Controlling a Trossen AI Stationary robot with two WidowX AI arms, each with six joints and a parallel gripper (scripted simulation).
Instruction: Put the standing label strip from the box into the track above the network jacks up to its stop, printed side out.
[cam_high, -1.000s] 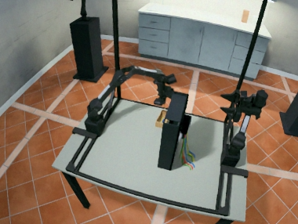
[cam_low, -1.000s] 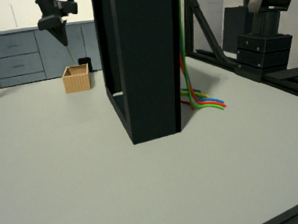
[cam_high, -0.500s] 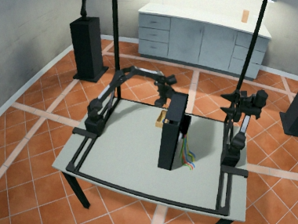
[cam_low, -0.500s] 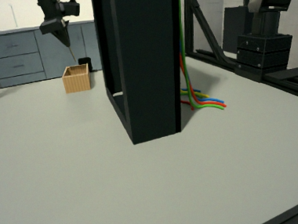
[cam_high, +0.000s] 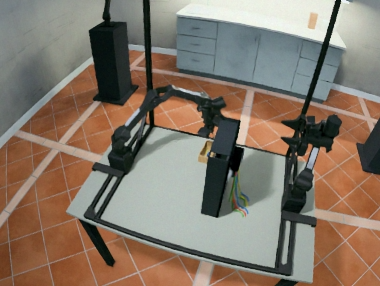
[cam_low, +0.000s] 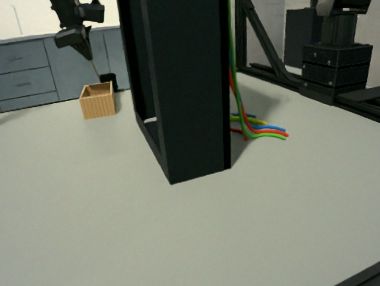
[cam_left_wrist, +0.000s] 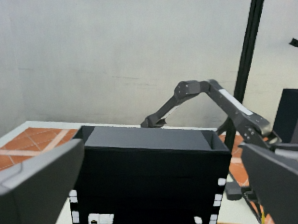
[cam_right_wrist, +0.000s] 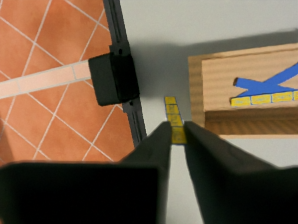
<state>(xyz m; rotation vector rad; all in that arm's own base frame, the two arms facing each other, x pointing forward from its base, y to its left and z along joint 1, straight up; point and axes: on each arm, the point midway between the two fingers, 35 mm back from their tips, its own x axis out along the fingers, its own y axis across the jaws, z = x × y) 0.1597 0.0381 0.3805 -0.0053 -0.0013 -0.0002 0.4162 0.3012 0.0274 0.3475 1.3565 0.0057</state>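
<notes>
Right now the yellow label strip is 1 cm behind my right hand, 1 cm to the left of it and 5 cm below it. Round my right hand: small box (7 cm ahead, 1 cm to the left, 13 cm below).
</notes>
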